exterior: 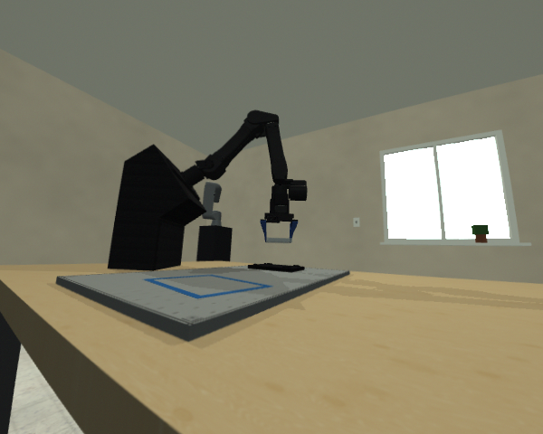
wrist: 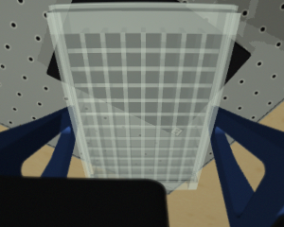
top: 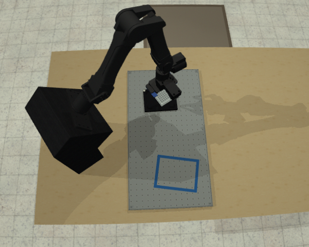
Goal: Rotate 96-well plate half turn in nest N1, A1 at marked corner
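Now: hand right at the clear 96-well plate. Also, from my hand: black plate nest N1 (100 mm below); then white A1 label (80 mm behind, 50 mm to the left, 90 mm below).
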